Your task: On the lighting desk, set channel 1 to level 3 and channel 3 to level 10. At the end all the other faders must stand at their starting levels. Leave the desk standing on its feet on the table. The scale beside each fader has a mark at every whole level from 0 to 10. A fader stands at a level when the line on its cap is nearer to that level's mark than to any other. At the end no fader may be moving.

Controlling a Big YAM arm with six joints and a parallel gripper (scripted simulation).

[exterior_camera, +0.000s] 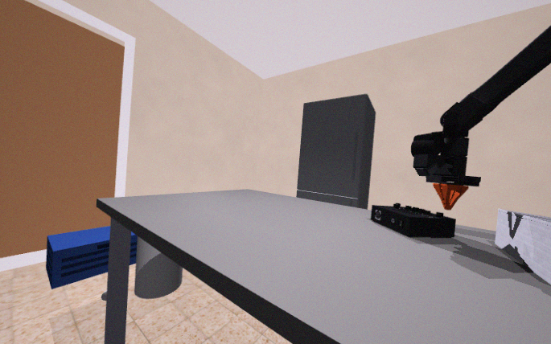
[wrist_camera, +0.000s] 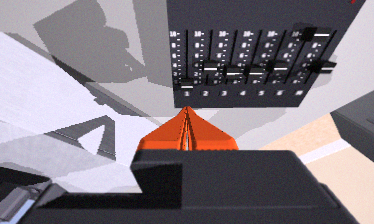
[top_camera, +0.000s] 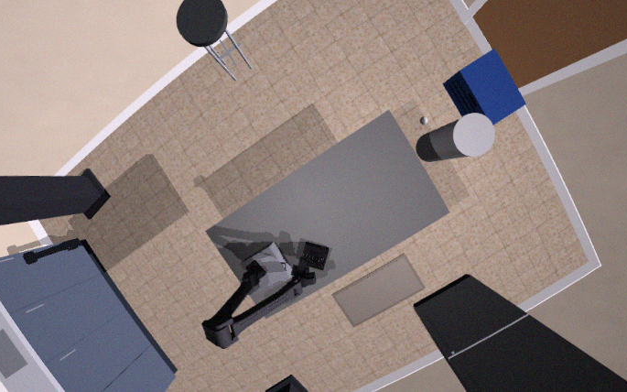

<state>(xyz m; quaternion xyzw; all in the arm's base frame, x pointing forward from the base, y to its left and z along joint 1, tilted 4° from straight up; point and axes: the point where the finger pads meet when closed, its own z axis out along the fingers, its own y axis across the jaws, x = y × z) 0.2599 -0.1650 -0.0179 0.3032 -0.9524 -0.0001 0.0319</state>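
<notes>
Now: hand 20 mm short of the channel 1 fader cap, 10 mm to the right of it and 20 mm above it. From my hand the other things lie so: channel 3 cap 60 mm ahead, 10 mm to the right, 20 mm below.
</notes>
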